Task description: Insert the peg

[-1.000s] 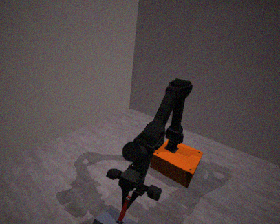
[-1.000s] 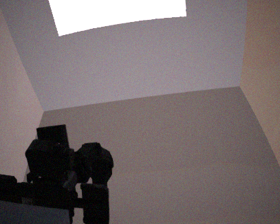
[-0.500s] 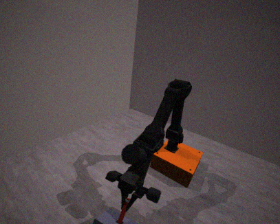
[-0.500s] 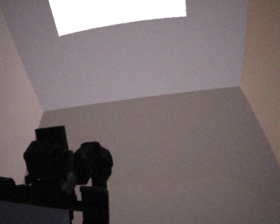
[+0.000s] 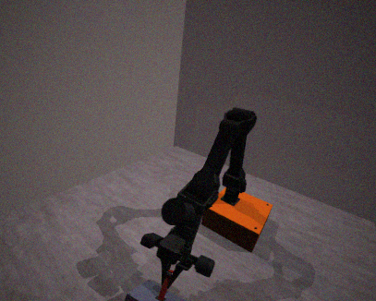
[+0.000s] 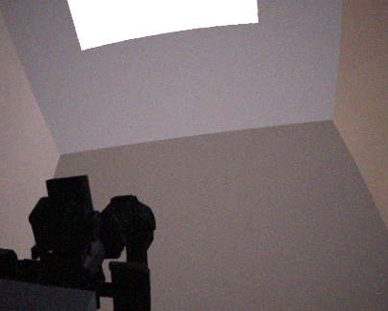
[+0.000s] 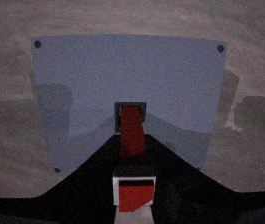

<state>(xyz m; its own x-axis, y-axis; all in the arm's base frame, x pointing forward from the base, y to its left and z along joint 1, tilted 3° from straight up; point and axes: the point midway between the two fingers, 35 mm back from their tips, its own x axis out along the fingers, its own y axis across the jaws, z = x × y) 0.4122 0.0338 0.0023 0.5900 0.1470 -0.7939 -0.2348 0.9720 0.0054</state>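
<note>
My gripper tip is now 40 mm short of the grey-blue panel, 10 mm to the right of it and 40 mm above it. Also, from my gripper tip: red peg (10 mm behind, 10 mm above).
</note>
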